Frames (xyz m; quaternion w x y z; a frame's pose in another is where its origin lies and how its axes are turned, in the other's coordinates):
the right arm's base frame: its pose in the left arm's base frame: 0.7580 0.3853 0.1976 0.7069 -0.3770 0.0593 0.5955
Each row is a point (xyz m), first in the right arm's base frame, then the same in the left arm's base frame.
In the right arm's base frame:
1: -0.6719 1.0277 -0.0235
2: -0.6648 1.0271 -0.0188
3: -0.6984 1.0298 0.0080
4: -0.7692 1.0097 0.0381
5: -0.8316 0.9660 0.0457
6: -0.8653 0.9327 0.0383
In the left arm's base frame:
1: -0.3353 -0.1579 0.0638
2: -0.3344 -0.1494 0.0636
3: -0.3561 -0.1600 0.0993
4: -0.3694 -0.1984 0.1676
5: -0.3511 -0.2438 0.2264
6: -0.3285 -0.2754 0.2546

